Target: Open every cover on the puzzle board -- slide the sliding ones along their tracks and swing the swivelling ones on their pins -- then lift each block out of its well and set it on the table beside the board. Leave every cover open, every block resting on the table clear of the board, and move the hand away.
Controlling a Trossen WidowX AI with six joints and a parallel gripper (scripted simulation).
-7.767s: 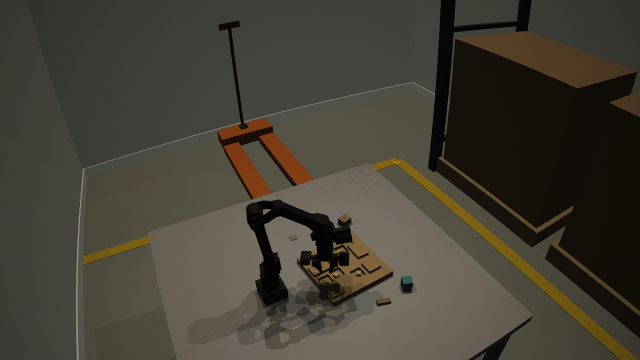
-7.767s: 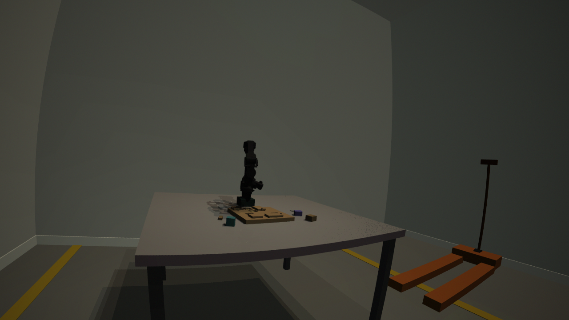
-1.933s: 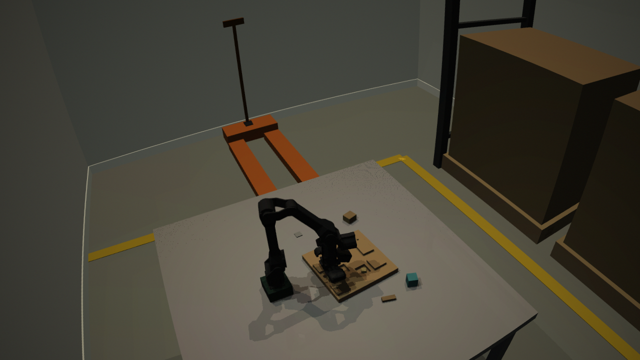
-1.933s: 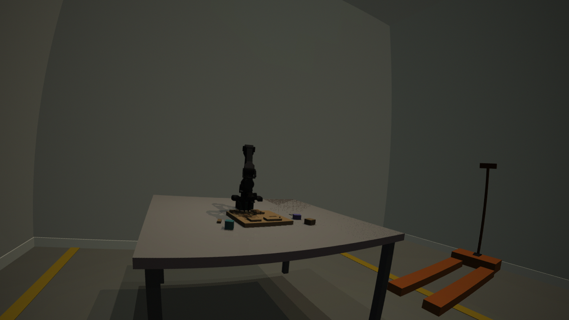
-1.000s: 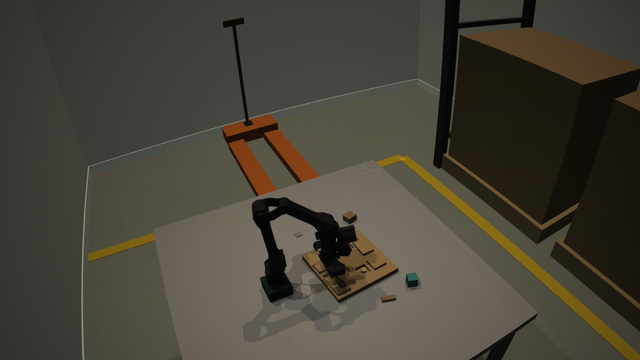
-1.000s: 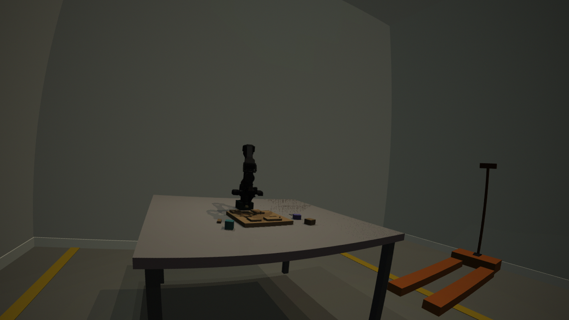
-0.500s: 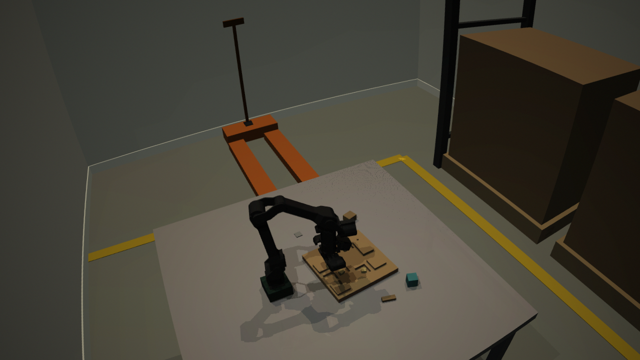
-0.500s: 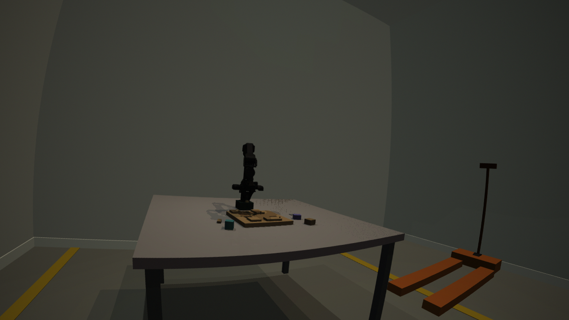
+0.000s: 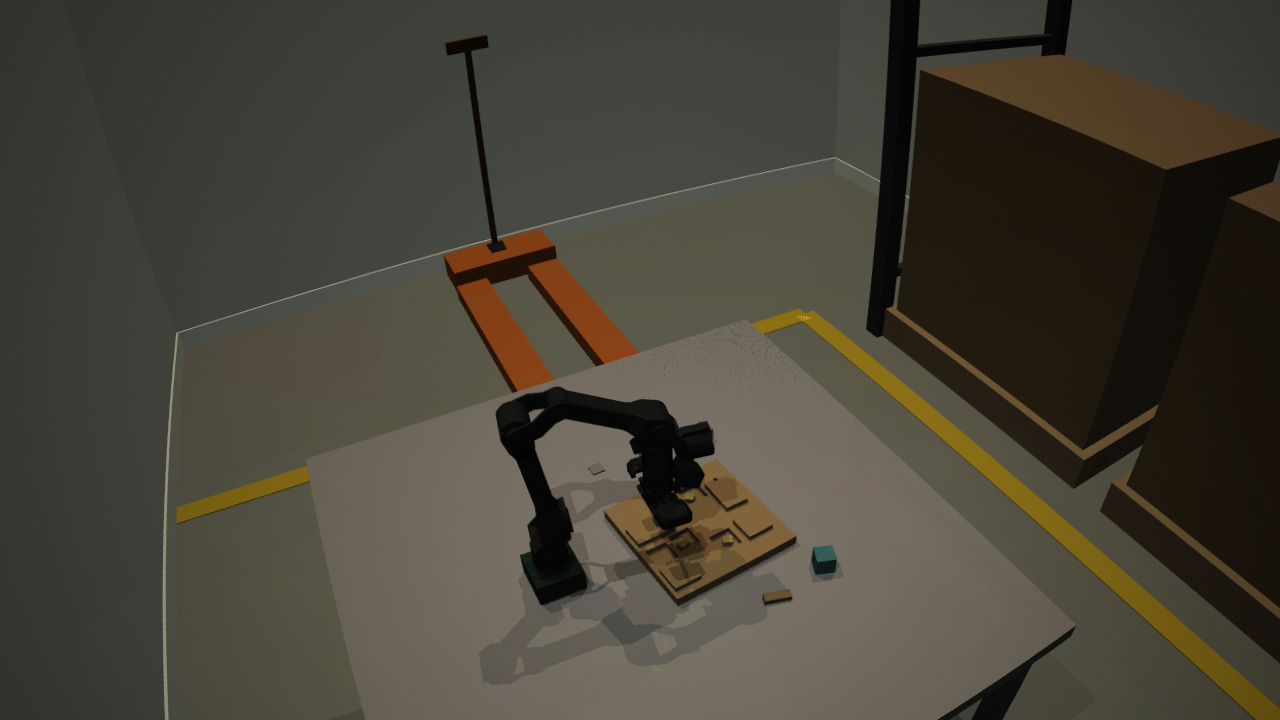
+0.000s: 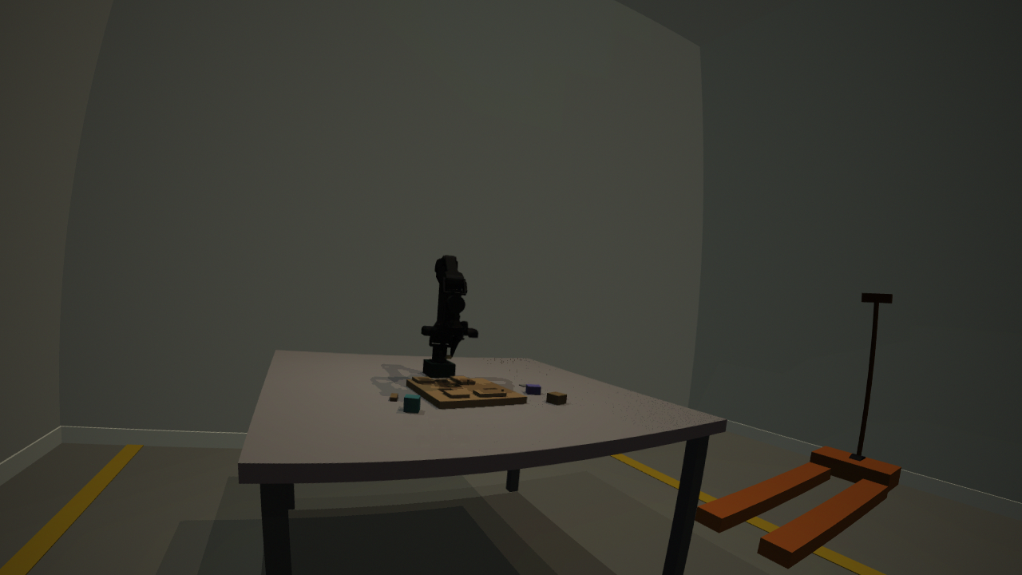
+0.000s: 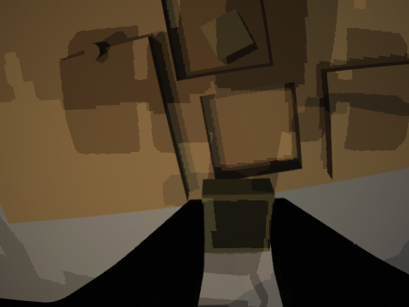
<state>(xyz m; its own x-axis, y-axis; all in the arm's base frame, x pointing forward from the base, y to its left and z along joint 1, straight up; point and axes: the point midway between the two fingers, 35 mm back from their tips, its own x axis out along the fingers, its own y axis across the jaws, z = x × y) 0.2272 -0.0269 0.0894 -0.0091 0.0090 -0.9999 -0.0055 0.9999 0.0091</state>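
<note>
Right now my gripper tip is 100 mm short of the wooden puzzle board, 10 mm to the right of it and 90 mm above it. The rest, counted from my gripper tip: purple block (90 mm ahead, 290 mm to the left, 90 mm below); grey tile (30 mm behind, 310 mm to the left, 110 mm below); small flat brown piece (160 mm ahead, 200 mm to the right, 100 mm below).
</note>
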